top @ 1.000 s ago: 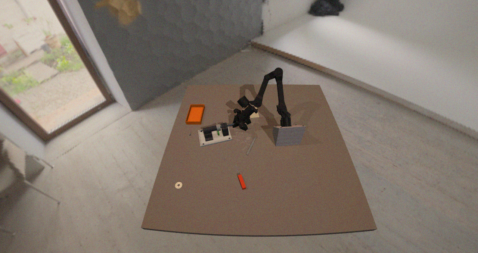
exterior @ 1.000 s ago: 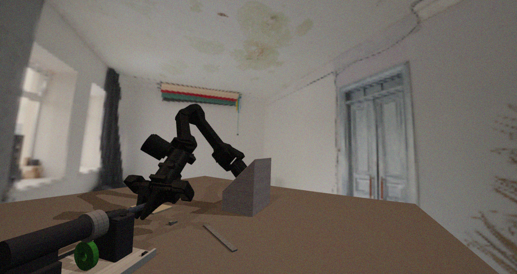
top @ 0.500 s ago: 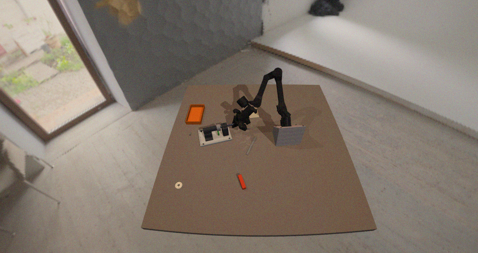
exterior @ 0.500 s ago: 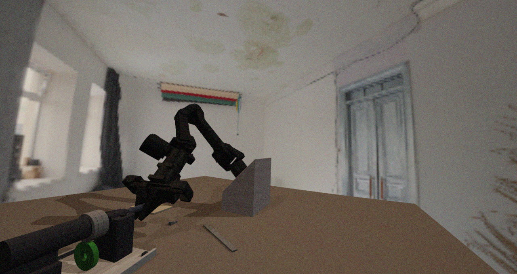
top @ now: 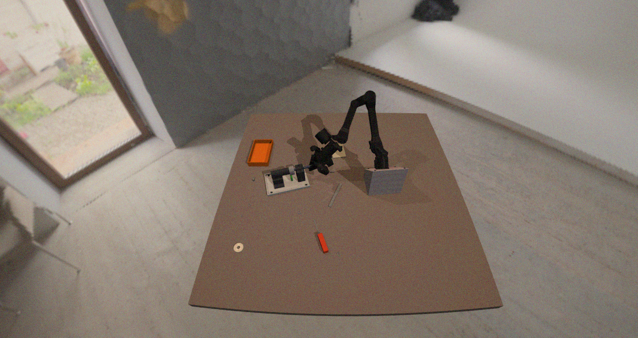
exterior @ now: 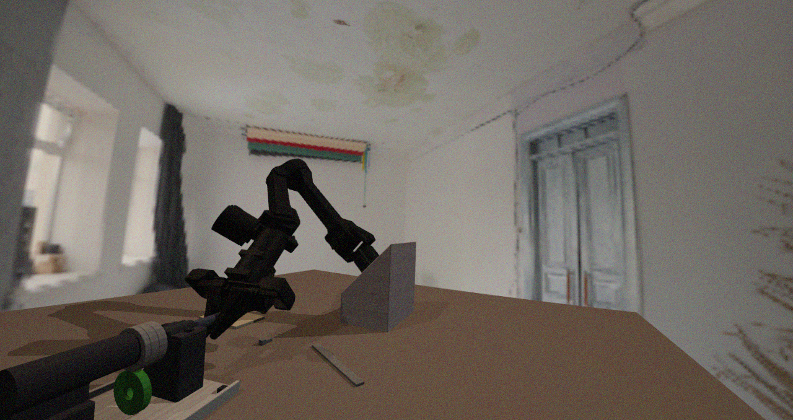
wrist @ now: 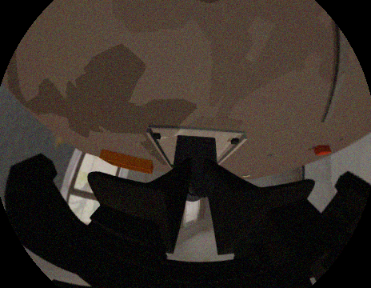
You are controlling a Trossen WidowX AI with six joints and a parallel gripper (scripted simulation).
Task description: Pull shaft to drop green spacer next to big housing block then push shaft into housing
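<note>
My gripper tip is 90 mm short of the grey spacer, 30 mm to the right of it and 20 mm below it. Round my gripper tip: beige pad 150 mm behind, 210 mm to the right, 50 mm below; then green spacer 100 mm ahead, 30 mm to the left, 20 mm below; then grey bar 150 mm behind, 120 mm to the left, 50 mm below.
</note>
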